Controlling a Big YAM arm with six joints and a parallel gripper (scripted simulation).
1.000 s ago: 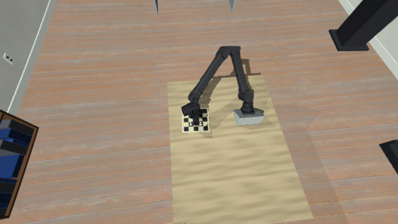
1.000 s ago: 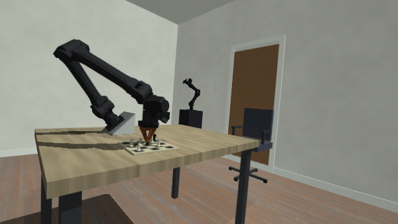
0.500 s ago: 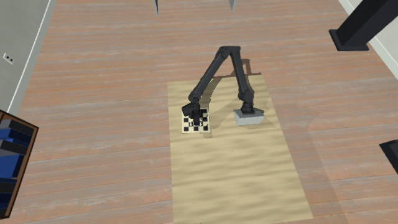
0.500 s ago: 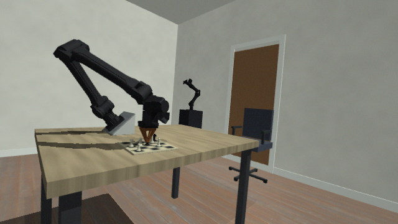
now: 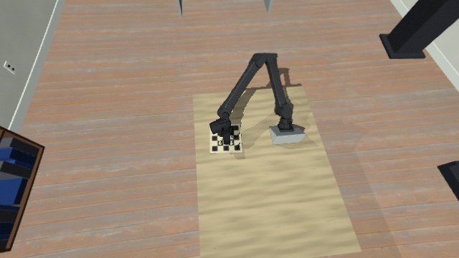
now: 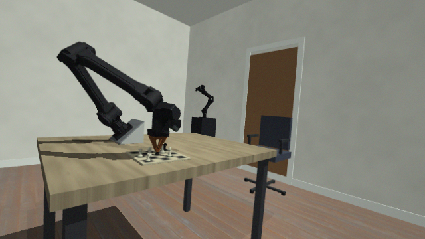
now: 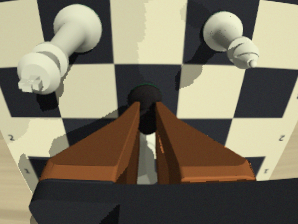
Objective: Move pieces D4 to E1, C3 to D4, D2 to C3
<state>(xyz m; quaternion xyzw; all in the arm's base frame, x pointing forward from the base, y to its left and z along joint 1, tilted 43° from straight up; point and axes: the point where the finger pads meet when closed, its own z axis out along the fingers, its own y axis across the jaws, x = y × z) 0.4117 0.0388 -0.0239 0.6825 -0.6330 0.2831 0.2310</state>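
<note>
Now: hand 10 mm above the black pawn. Also, from my hand: small chessboard 30 mm below.
</note>
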